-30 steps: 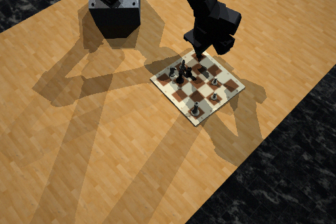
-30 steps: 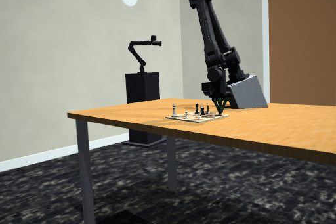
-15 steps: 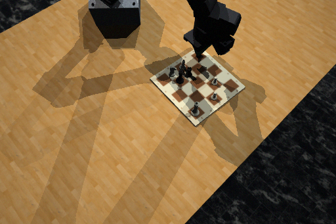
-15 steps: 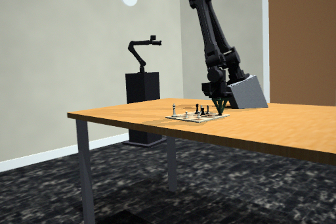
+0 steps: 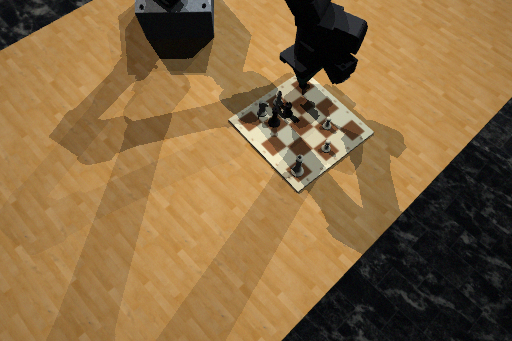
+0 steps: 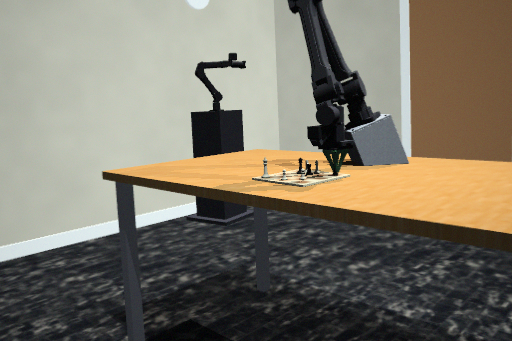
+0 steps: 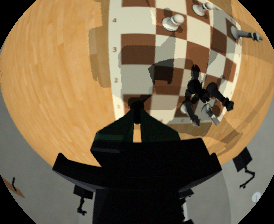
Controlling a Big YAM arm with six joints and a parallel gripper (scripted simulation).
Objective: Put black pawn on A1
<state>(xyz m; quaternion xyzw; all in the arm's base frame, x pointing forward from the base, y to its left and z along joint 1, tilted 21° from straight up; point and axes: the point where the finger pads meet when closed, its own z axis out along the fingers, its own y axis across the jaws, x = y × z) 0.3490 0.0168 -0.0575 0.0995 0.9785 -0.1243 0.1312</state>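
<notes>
Now: the black pawn right at my hand. The rest, counted from my hand: chessboard (60 mm ahead, 90 mm to the right, 20 mm below); tall black piece (10 mm ahead, 120 mm to the right, 10 mm above).
</notes>
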